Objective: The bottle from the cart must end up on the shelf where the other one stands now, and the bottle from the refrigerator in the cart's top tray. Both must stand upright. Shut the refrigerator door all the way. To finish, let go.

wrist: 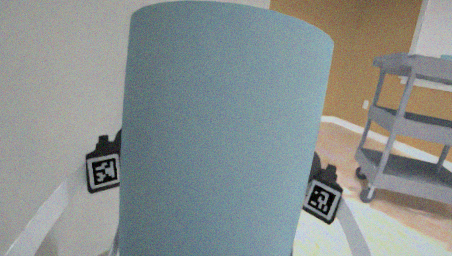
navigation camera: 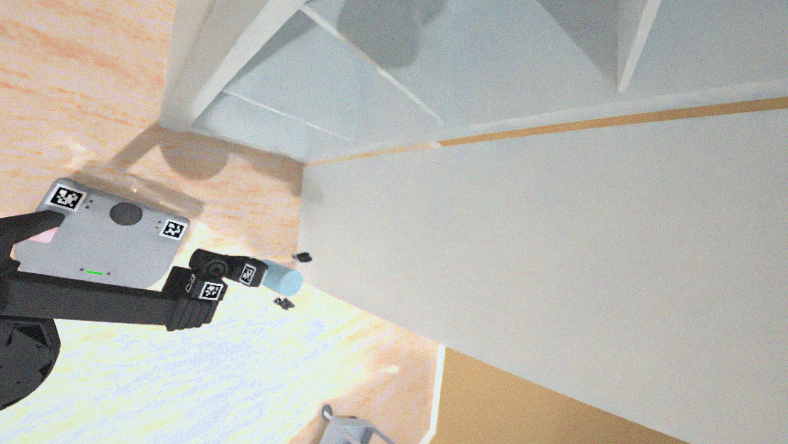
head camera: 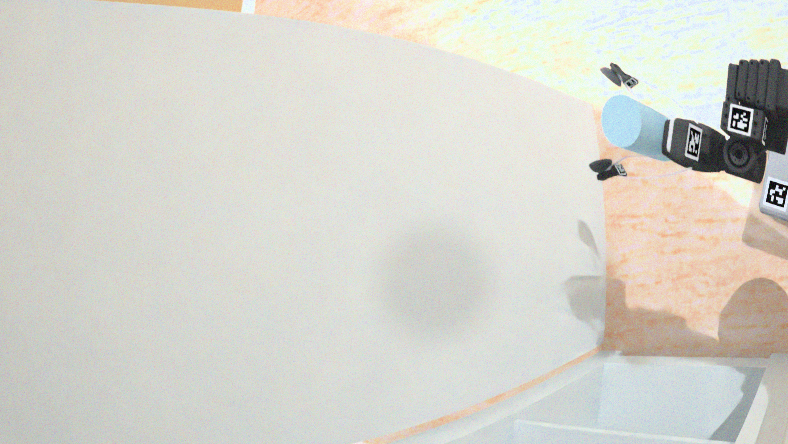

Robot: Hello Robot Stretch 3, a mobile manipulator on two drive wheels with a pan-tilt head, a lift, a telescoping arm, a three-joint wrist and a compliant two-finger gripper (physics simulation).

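Where they show: gripper, fingertip midpoint: [head camera: 597, 117]; robot's base, link origin: [navigation camera: 126, 212].
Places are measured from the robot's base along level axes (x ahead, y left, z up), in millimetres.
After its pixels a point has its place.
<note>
A light blue bottle [head camera: 621, 121] @[x -22, y -332, z 689 mm] [navigation camera: 284, 282] @[x -24, y -309, z 692 mm] [wrist: 225, 100] is between the fingers of my gripper [head camera: 609, 121] @[x -24, y -415, z 607 mm] [navigation camera: 293, 280] @[x -24, y -415, z 607 mm] [wrist: 218, 153] @[x -24, y -415, z 607 mm], which is shut on it and holds it in the air, roughly upright. The refrigerator [head camera: 774, 405] @[x 355, y 17, z 374 mm] [navigation camera: 190, 60] @[x 345, y 44, z 643 mm] stands open, its interior bare where it shows. Its door [head camera: 275, 193] @[x 158, y -653, z 951 mm] [navigation camera: 551, 248] @[x 238, y -626, z 1218 mm] [wrist: 55, 75] is swung wide open, beside the bottle. The grey cart [wrist: 425, 131] [navigation camera: 352, 427] @[x -1041, y -1545, z 148 mm] stands farther off at the right in the wrist view. A sliver of a light blue thing [wrist: 446, 57] shows at its top tray; most of it is cut off.
Shelf dividers [navigation camera: 380, 68] @[x 449, y -192, z 922 mm] cross the refrigerator's interior. An orange-brown wall [navigation camera: 496, 391] @[x -830, y -3272, z 780 mm] [wrist: 345, 60] with a white baseboard [navigation camera: 436, 386] @[x -1135, y -3365, z 29 mm] [wrist: 337, 121] stands beyond the door. My base [navigation camera: 110, 248] @[x -111, y -6, z 159 mm] is on the wooden floor, left in the navigation view.
</note>
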